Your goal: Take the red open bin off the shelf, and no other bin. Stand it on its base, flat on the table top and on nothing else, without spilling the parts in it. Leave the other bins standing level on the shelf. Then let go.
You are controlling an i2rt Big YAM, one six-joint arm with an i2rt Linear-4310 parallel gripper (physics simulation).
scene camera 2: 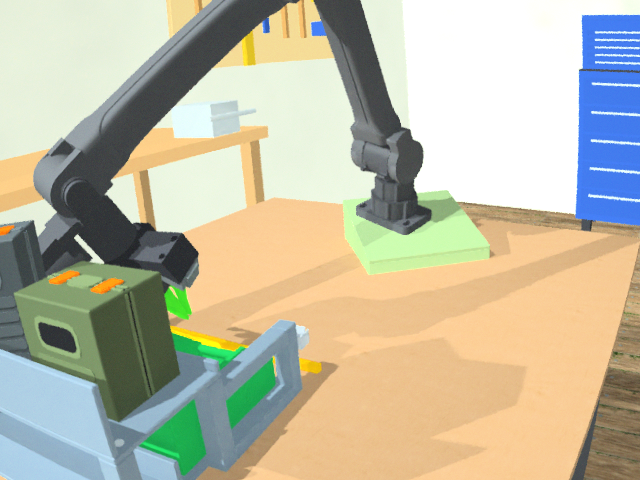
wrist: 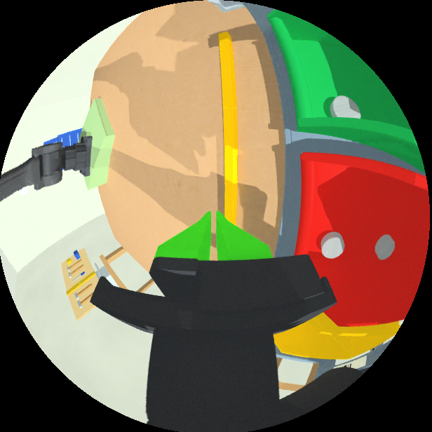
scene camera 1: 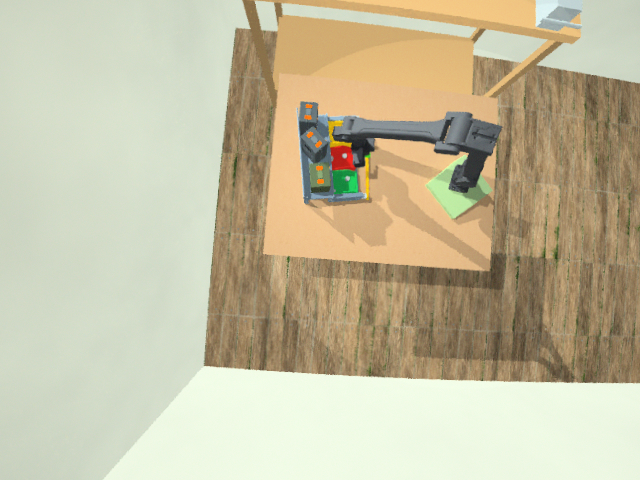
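Pixels of known places: gripper, fingertip midpoint: [scene camera 2: 187,315] [scene camera 1: 369,156]; arm's base at its link origin: [scene camera 2: 393,216] [scene camera 1: 460,179].
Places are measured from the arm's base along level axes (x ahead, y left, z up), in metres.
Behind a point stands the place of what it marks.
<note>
The red open bin [scene camera 1: 338,163] {y 0.079, x 0.587, z -0.048 m} [wrist: 370,210] is in the grey-blue shelf [scene camera 1: 351,197] {y 0.241, x 0.490, z 0.026 m} [scene camera 2: 216,439] {y 0.273, x 0.586, z -0.018 m} [wrist: 292,200], between the green bin [scene camera 1: 339,188] {y 0.196, x 0.549, z -0.048 m} [scene camera 2: 253,388] {y 0.215, x 0.499, z -0.030 m} [wrist: 385,75] and the yellow bin [scene camera 1: 336,124] {y -0.080, x 0.646, z 0.002 m} [wrist: 340,344]. Two round grey parts show in it in the wrist view. Its far side is cut off there, and it is hidden in scene camera 2. My gripper [scene camera 1: 367,154] {y 0.012, x 0.453, z -0.024 m} [scene camera 2: 187,314] {y 0.012, x 0.453, z -0.024 m} [wrist: 213,216] is shut and empty, its green fingertips together in front of the shelf, above the table top [scene camera 1: 423,237] {y 0.313, x 0.079, z -0.057 m} [scene camera 2: 413,310] {y 0.198, x 0.205, z -0.057 m} [wrist: 160,115] and apart from the red bin.
A yellow bar [scene camera 1: 367,178] {y 0.111, x 0.430, z -0.047 m} [scene camera 2: 311,366] {y 0.205, x 0.408, z -0.048 m} [wrist: 229,115] runs along the shelf's front. An olive case [scene camera 1: 320,178] {y 0.231, x 0.643, z 0.141 m} [scene camera 2: 67,320] {y 0.249, x 0.679, z 0.128 m} and two dark grey cases [scene camera 1: 308,114] {y 0.006, x 0.756, z 0.166 m} [scene camera 1: 313,144] {y 0.120, x 0.703, z 0.175 m} stand on top of the shelf. The arm's base stands on a pale green block [scene camera 1: 453,206] {y 0.131, x -0.012, z -0.024 m} [scene camera 2: 423,253] {y 0.111, x 0.061, z -0.032 m} [wrist: 102,155].
</note>
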